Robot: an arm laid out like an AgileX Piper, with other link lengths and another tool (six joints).
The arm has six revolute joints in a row. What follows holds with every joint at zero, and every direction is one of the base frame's. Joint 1 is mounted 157.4 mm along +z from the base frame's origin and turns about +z. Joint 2 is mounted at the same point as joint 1 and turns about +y. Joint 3 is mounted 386.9 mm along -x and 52.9 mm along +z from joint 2 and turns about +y. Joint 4 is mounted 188.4 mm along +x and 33.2 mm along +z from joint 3 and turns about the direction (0.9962, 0, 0.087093). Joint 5 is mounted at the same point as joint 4 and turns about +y. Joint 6 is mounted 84.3 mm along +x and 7.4 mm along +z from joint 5 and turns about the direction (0.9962, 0, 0.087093). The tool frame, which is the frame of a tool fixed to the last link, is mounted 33.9 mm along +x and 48.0 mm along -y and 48.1 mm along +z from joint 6; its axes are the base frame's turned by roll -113.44, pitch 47.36 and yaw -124.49 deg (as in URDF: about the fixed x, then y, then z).
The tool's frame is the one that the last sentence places.
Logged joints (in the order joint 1, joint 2, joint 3, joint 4, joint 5, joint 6), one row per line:
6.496, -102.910, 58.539, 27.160, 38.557, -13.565
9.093, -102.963, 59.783, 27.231, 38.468, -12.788
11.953, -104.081, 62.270, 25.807, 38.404, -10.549
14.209, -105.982, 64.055, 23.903, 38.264, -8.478
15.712, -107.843, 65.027, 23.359, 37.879, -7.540
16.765, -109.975, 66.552, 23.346, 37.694, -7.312
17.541, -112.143, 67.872, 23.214, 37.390, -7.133
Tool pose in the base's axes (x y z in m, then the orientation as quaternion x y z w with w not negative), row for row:
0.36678, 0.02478, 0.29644, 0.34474, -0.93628, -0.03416, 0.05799
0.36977, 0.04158, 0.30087, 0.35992, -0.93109, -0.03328, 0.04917
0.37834, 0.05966, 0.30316, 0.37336, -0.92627, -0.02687, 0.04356
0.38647, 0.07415, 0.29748, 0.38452, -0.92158, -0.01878, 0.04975
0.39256, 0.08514, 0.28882, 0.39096, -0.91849, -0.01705, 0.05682
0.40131, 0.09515, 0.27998, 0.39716, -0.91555, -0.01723, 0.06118
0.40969, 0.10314, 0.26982, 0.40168, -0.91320, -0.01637, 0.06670
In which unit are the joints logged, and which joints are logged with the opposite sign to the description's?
The joints are logged in degrees. Opposite sign: joint 2, joint 3.
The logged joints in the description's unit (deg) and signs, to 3 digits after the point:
6.496, 102.910, -58.539, 27.160, 38.557, -13.565
9.093, 102.963, -59.783, 27.231, 38.468, -12.788
11.953, 104.081, -62.270, 25.807, 38.404, -10.549
14.209, 105.982, -64.055, 23.903, 38.264, -8.478
15.712, 107.843, -65.027, 23.359, 37.879, -7.540
16.765, 109.975, -66.552, 23.346, 37.694, -7.312
17.541, 112.143, -67.872, 23.214, 37.390, -7.133

